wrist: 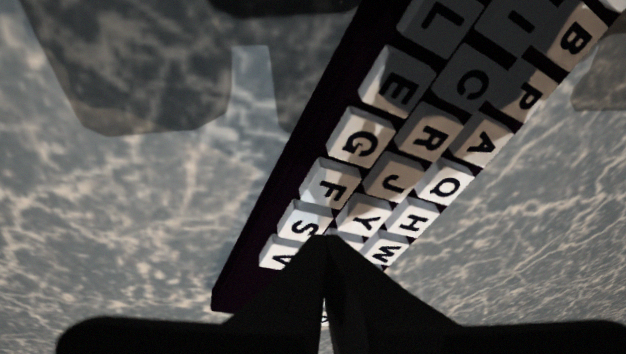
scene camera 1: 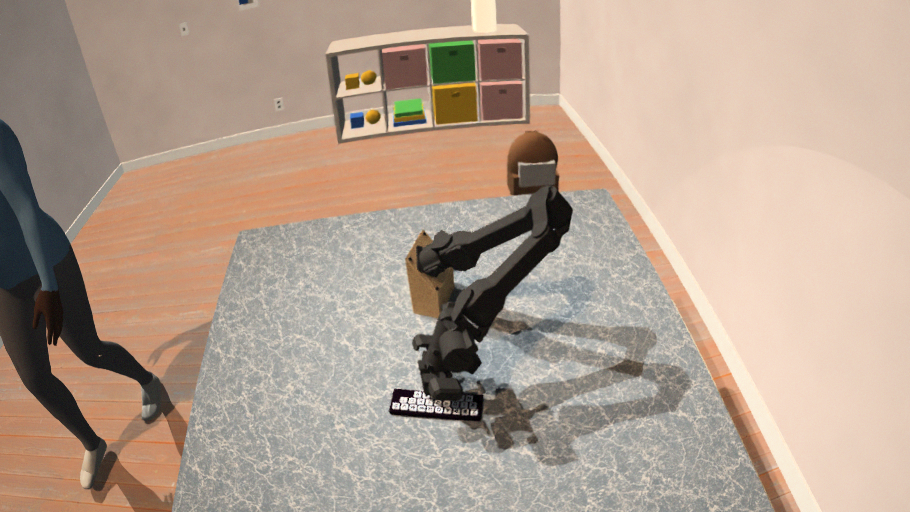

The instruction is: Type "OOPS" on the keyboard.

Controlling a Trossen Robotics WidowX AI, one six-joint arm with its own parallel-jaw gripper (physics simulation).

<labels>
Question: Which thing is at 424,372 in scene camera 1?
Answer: My gripper.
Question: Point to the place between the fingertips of my gripper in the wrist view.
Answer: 323,247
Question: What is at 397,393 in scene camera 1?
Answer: A black keyboard.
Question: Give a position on a black keyboard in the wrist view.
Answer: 241,279
</labels>
